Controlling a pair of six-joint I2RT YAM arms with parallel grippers.
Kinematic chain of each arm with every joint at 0, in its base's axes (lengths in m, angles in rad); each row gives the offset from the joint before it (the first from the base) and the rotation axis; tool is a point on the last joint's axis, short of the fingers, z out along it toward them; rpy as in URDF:
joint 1: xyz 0 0 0.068 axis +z
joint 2: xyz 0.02 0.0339 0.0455 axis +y
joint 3: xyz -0.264 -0.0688 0 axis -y
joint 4: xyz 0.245 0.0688 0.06 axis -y
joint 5: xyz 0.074 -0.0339 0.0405 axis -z
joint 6: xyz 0.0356 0 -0.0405 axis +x
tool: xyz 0 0 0 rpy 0 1.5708 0
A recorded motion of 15 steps. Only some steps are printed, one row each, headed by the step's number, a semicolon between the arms.
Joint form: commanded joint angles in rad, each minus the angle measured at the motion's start. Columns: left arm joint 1, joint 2, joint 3, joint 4, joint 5, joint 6; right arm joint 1, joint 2, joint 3, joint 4, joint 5, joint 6.
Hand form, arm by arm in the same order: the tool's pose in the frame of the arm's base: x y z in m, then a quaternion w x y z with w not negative. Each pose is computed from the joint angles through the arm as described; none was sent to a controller.
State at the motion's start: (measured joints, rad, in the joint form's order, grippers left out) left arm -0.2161 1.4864 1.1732 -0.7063 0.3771 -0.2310; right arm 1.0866 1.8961 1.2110 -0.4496 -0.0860 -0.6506
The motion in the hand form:
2: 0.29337 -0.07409 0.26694 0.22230 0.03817 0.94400 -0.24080; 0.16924 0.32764 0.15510 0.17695 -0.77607 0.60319 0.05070
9: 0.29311 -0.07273 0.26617 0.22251 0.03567 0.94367 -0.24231; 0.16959 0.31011 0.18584 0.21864 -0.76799 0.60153 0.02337
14: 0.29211 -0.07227 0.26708 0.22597 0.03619 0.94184 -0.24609; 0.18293 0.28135 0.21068 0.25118 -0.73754 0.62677 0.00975
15: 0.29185 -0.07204 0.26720 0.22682 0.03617 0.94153 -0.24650; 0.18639 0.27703 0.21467 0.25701 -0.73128 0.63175 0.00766
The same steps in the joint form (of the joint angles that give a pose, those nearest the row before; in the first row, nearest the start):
2: 0.0136 -0.0132 -0.0135 0.0051 0.0140 -0.0036; 0.0040 -0.0132 -0.0082 -0.0725 0.0504 -0.0724
9: 0.0183 -0.0153 -0.0189 0.0091 0.0179 -0.0056; -0.0136 -0.1345 -0.0453 -0.0826 0.1118 -0.0949
14: 0.0199 -0.0226 -0.0242 0.0164 0.0248 -0.0068; -0.0875 -0.2488 -0.0860 -0.0926 0.1316 -0.0949
15: 0.0205 -0.0245 -0.0258 0.0180 0.0256 -0.0068; -0.1030 -0.2628 -0.0873 -0.0935 0.1334 -0.0949

